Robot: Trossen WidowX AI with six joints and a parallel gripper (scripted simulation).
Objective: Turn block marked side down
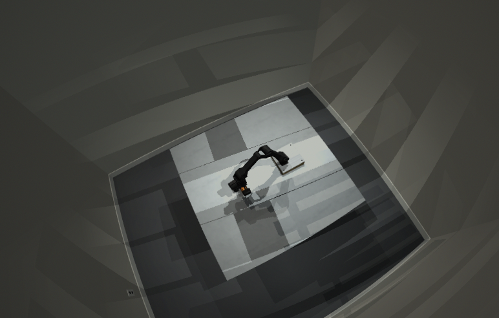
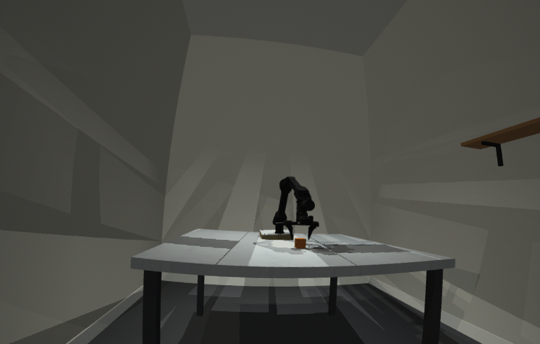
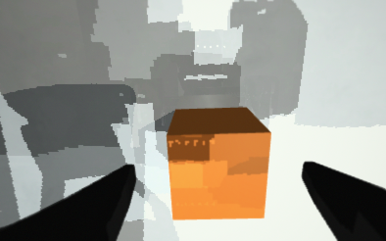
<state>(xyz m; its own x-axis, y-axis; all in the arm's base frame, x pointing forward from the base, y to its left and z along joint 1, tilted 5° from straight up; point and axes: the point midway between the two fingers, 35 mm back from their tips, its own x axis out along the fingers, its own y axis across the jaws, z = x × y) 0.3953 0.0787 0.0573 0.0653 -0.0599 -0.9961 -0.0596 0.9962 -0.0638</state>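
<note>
My gripper tip is now 10 mm past the orange block and 20 mm above it.
</note>
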